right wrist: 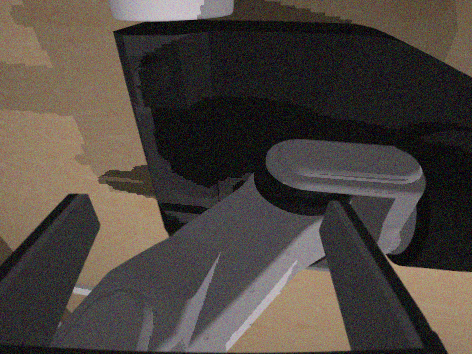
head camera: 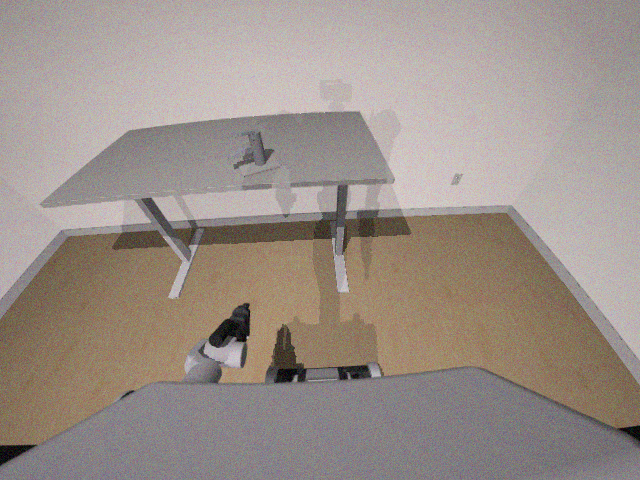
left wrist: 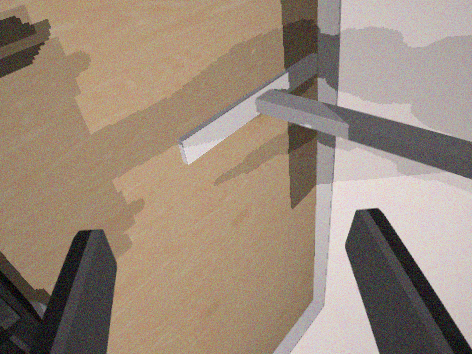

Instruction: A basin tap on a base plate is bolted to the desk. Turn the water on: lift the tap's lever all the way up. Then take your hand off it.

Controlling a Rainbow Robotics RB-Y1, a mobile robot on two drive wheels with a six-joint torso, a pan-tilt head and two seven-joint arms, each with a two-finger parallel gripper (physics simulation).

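Places are measured from the robot's base along level axes (x back, y up, z left), in centimetres.
Where they show: left gripper, between the fingertips: (head camera: 246, 315) (left wrist: 232, 238); right gripper, between the fingertips: (right wrist: 210, 213).
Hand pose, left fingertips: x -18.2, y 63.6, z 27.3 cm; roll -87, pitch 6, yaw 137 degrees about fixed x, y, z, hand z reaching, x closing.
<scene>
Things, the pixels of their top centre, and the offset from my left fingertips. "*": a spot on its surface instead. Level surfaces: height alone.
- grey tap, a spot on its surface: (head camera: 259, 149) * dx -49.7, dy +39.0, dz -6.6 cm
- thin lever, centre of its top: (head camera: 239, 132) dx -49.8, dy +46.3, dz -0.6 cm
- grey desk, height of its surface: dy +31.5 cm
- wall socket, centre of its top: (head camera: 459, 173) dx -117.5, dy -17.8, dz -148.1 cm
The grey tap (head camera: 259, 149) stands upright on its pale base plate (head camera: 252, 169) on the desk. A thin lever (head camera: 245, 134) points left from the top of its body, but its exact tilt is too small to tell. A spout shows faintly below it. The tap does not show in the wrist views. My left gripper (head camera: 246, 306) (left wrist: 232, 238) is open and empty, in front of the desk's near edge and well apart from the tap. My right gripper (right wrist: 210, 213) is open and empty, with parts of my own body showing beyond its fingers; it is hidden in the head view.
The grey desk (head camera: 175, 155) stands ahead against the wall, mostly left of centre. Its right leg (head camera: 341, 217) also shows in the left wrist view (left wrist: 410, 135). Its left leg (head camera: 165, 227) slants down to a foot on the wooden floor. A wall socket (head camera: 456, 178) is at the right.
</scene>
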